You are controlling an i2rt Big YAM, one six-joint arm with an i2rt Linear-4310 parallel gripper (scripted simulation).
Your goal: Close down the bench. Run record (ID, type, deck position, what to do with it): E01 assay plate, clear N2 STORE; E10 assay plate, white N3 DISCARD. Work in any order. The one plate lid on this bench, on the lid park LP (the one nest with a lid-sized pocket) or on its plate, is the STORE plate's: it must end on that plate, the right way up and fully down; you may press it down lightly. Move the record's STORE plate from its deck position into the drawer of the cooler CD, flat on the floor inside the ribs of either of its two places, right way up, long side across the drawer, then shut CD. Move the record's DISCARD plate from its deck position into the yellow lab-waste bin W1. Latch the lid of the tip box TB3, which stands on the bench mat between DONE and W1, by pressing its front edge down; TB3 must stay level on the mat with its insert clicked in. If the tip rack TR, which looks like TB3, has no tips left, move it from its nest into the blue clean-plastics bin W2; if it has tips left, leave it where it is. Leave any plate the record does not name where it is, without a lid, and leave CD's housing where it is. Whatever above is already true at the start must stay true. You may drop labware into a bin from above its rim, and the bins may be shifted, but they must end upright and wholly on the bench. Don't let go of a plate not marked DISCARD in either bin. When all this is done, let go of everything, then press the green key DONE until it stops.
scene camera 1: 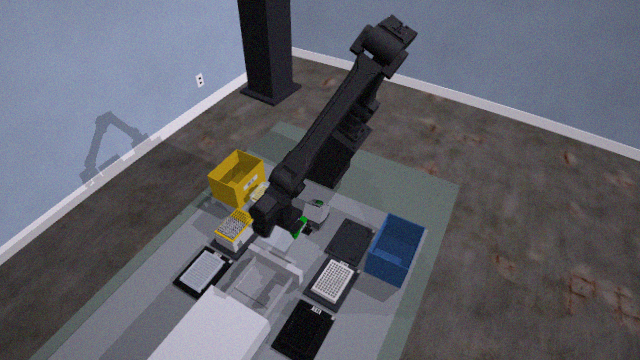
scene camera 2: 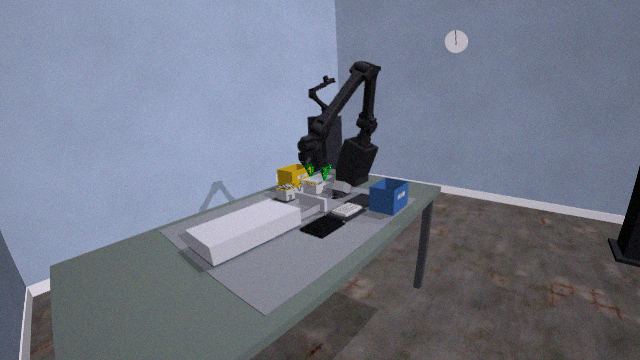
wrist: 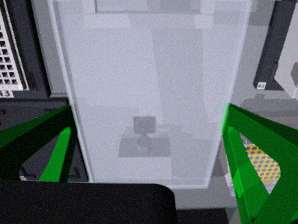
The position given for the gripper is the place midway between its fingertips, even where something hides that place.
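Note:
A white assay plate [scene camera 1: 330,275] and a clear plate [scene camera 1: 206,261] are part of the scene, as are a tip rack TR [scene camera 1: 237,228] and a white cooler CD [scene camera 2: 217,241]. A blue bin W2 [scene camera 1: 397,240] [scene camera 2: 388,196] can be seen as well, along with a yellow bin W1 [scene camera 1: 232,185]; the blue bin W2 is out of frame in the wrist view, and the yellow bin W1 is out of frame in the wrist view too. There is also a plate lid [wrist: 149,94], and with it the gripper [wrist: 149,111].

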